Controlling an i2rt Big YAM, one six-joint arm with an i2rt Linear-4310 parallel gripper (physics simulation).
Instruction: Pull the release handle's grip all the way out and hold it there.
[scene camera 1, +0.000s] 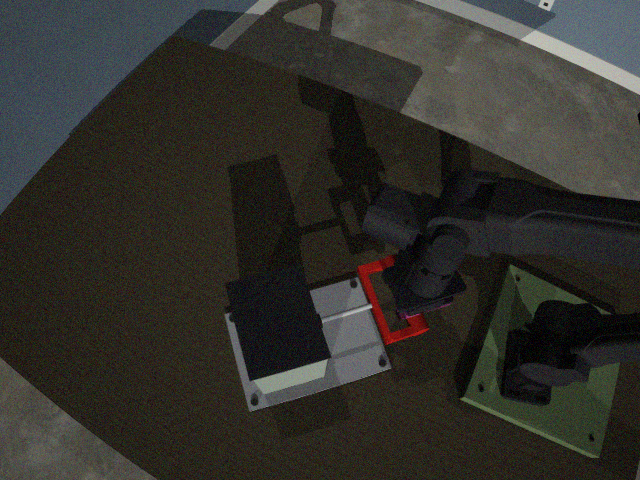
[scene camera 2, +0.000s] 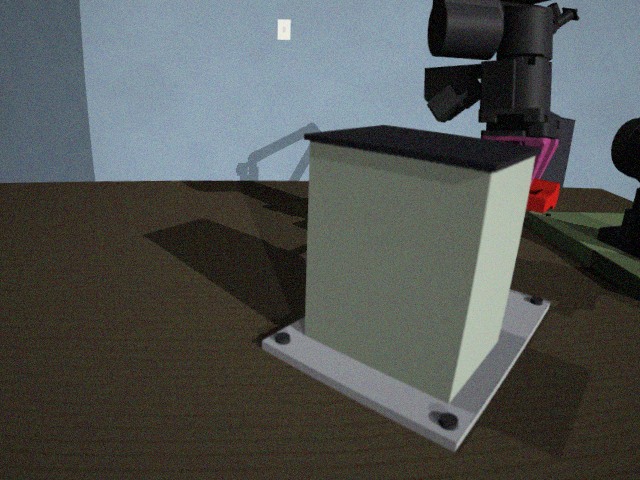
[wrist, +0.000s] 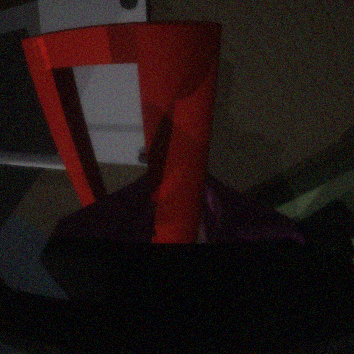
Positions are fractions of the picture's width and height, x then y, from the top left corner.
In view: the gripper (wrist: 0.50, 0.50), a red release handle grip (scene camera 1: 0.65, 0.68) and a grey base plate (scene camera 1: 0.56, 0.73).
The red release handle grip shows as well in scene camera 2 (scene camera 2: 0.85, 0.41) and in the wrist view (wrist: 0.50, 0.17).
